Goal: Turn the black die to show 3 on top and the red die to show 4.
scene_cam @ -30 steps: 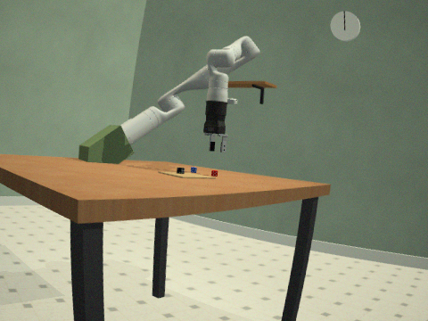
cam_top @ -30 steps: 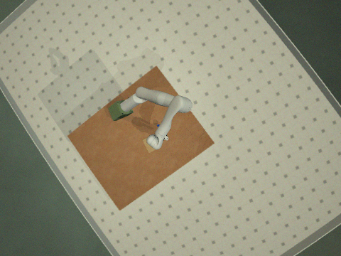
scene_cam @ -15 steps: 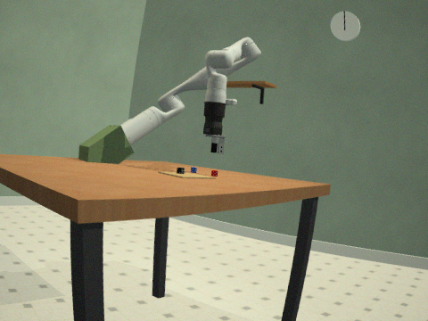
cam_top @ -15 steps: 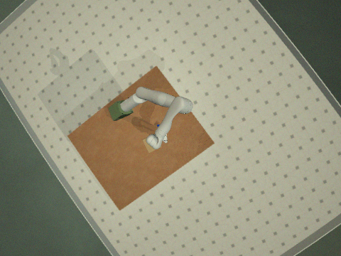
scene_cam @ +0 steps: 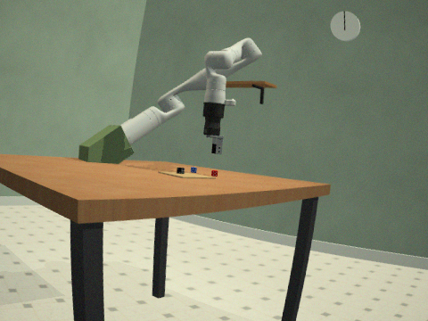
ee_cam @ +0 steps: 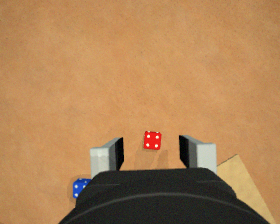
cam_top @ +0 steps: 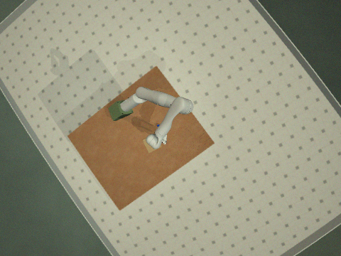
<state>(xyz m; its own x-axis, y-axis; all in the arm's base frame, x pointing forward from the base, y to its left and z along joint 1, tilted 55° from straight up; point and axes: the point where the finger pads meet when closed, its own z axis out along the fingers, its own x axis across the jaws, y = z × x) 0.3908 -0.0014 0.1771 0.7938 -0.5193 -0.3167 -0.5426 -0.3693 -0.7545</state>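
Now: hand 9 cm above the red die. From my hand the other things lie so: tan mat (14 cm to the right, 10 cm below); then blue die (11 cm behind, 9 cm below); then black die (14 cm to the right, 8 cm below, 3 cm behind).
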